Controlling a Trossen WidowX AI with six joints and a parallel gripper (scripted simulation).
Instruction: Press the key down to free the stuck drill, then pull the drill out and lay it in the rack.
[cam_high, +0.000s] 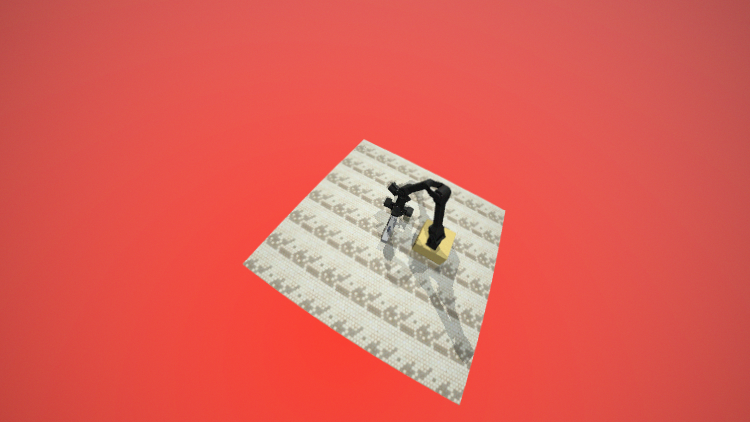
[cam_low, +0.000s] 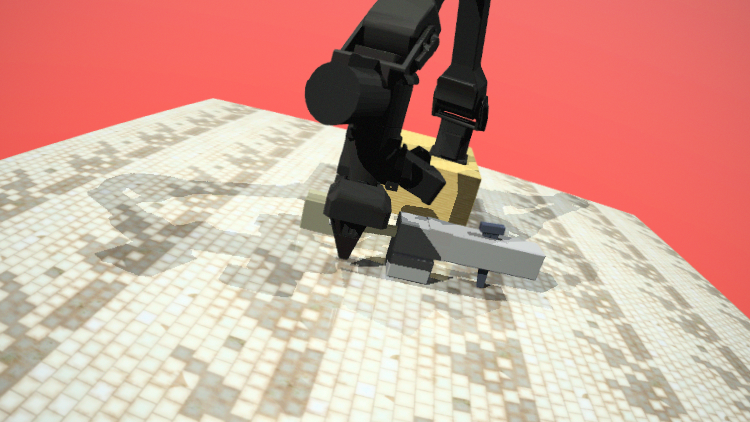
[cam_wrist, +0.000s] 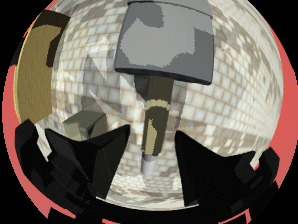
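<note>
My gripper tip is now 10 mm past the drill, 40 mm to the right of it and 40 mm below it. Round my gripper tip: dark key: 40 mm behind, 160 mm to the left, 40 mm above; grey housing: 30 mm behind, 140 mm to the left, 30 mm above; rack: 70 mm behind, 40 mm to the right, 10 mm above.
</note>
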